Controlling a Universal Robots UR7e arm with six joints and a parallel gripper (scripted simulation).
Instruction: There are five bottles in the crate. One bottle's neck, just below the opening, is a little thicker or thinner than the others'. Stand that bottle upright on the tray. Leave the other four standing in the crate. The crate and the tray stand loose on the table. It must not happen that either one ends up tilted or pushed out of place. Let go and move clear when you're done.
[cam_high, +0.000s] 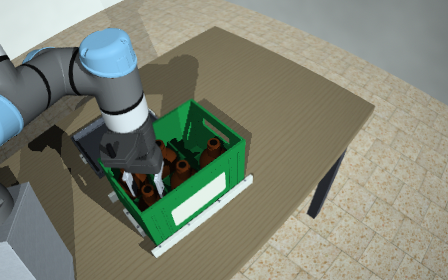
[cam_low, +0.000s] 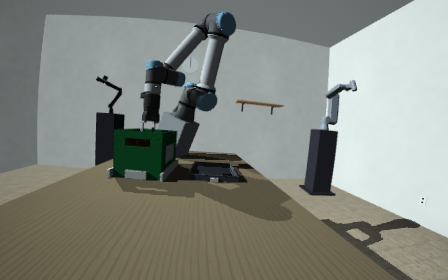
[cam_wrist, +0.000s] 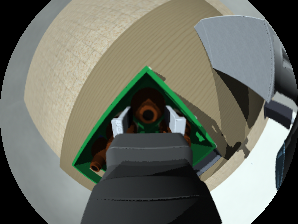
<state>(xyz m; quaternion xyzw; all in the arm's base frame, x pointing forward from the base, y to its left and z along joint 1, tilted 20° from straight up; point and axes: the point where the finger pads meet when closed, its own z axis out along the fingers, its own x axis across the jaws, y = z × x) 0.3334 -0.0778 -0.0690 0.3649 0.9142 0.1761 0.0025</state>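
The crate is 90 mm ahead of my hand, 80 mm below it and 50 mm to the left of it. The rest, counted from my hand: dark grey tray 330 mm to the left, 150 mm below, 50 mm ahead.
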